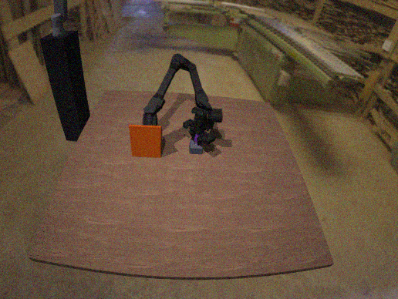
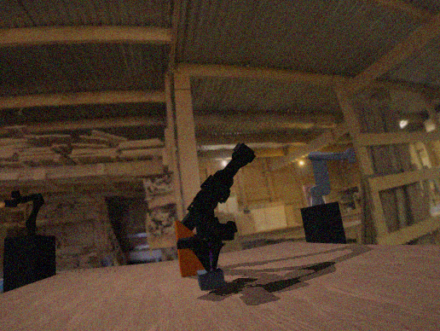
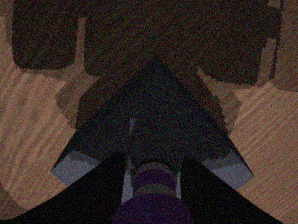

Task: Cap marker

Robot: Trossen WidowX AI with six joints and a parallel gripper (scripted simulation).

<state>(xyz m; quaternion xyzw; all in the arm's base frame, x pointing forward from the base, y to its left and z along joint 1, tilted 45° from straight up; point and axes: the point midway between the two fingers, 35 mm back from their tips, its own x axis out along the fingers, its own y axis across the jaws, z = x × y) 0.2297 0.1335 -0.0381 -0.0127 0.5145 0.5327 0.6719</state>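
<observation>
Now: gripper tip 20 mm above the holder block and 10 mm to the left of it. Also, from my gripper tip: purple cap 50 mm above, 10 mm to the right.
</observation>
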